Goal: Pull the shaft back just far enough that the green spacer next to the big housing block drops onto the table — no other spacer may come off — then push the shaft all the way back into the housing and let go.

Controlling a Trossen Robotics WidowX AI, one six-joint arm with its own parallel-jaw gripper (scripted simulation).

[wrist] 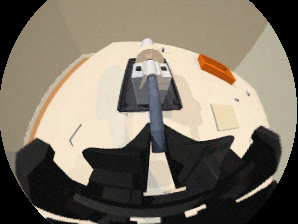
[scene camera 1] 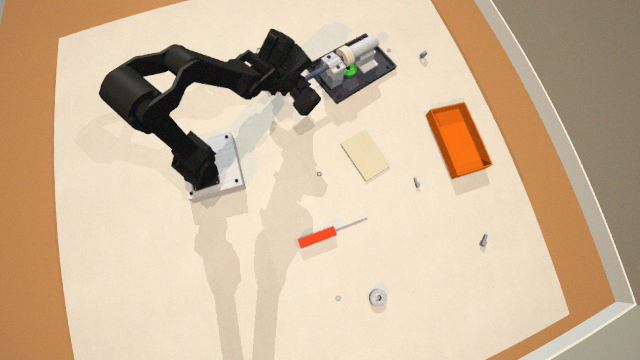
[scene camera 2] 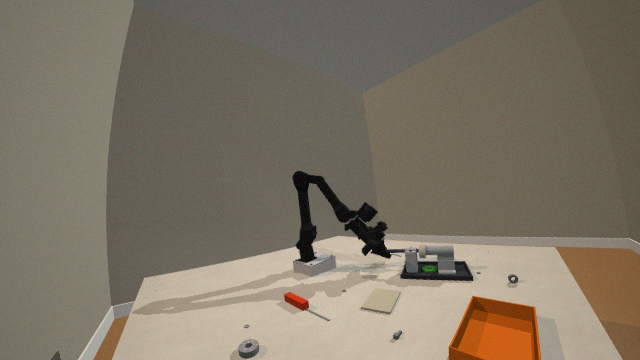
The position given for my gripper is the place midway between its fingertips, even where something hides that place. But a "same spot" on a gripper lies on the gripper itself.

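My gripper is visible in the wrist view, scene camera 1 and scene camera 2 (pixel 390 257). For my gripper, (scene camera 1: pixel 301 84) and (wrist: pixel 244 168) are the same spot. On a housing block, (scene camera 1: pixel 372 63) and (scene camera 2: pixel 451 271) are likewise the same spot.
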